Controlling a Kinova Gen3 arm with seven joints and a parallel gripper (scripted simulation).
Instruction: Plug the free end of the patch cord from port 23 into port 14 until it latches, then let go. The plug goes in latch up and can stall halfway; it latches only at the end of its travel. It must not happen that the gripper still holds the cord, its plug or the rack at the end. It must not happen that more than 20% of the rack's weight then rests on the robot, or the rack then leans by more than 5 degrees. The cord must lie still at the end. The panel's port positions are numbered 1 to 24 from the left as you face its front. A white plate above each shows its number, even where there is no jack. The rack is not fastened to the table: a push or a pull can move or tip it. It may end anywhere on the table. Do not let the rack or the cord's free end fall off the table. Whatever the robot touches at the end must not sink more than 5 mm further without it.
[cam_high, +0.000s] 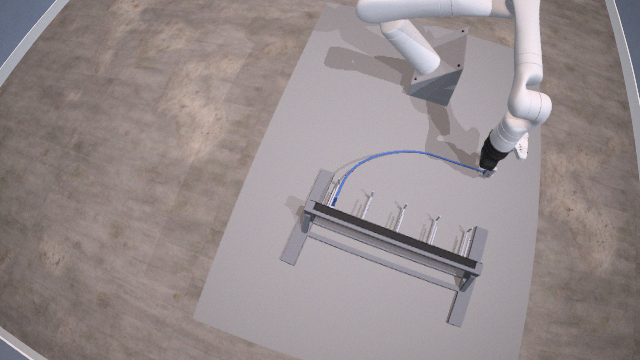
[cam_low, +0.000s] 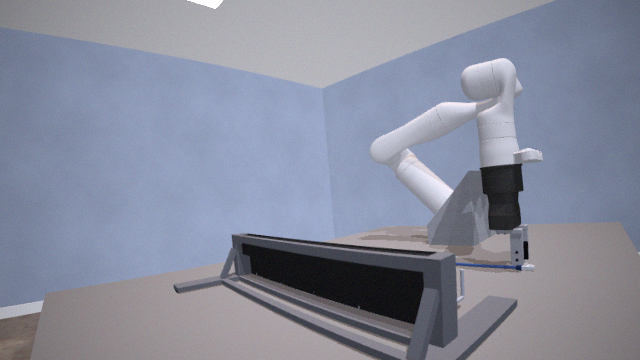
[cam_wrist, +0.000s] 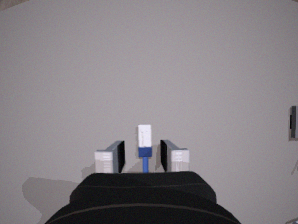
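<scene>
Right now the plug is 3 cm below my hand and 1 cm to the left of it.
</scene>
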